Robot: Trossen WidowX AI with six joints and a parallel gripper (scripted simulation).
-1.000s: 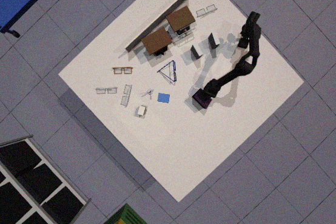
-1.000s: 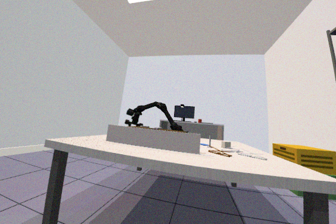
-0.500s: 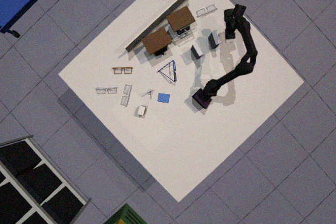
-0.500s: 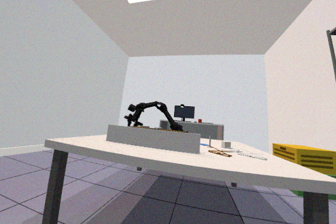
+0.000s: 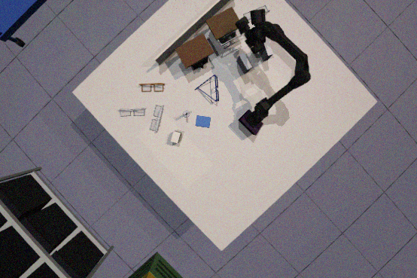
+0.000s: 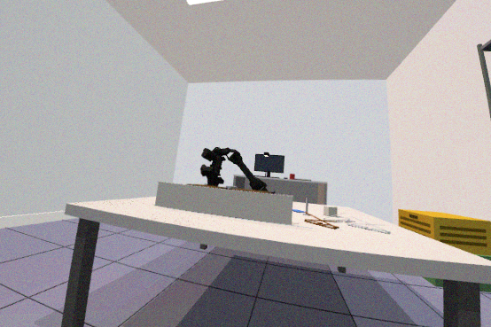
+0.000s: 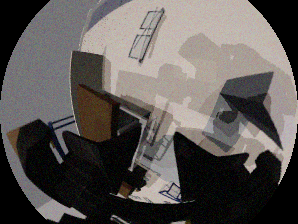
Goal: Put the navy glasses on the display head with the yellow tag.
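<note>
Now: gripper tip 47 cm to the right of the blue square, 20 cm past it and 8 cm above it. Also, from my gripper tip: long grey board 23 cm ahead, 14 cm to the left, 3 cm below; then white box 65 cm to the left, 16 cm behind, 6 cm below.
</note>
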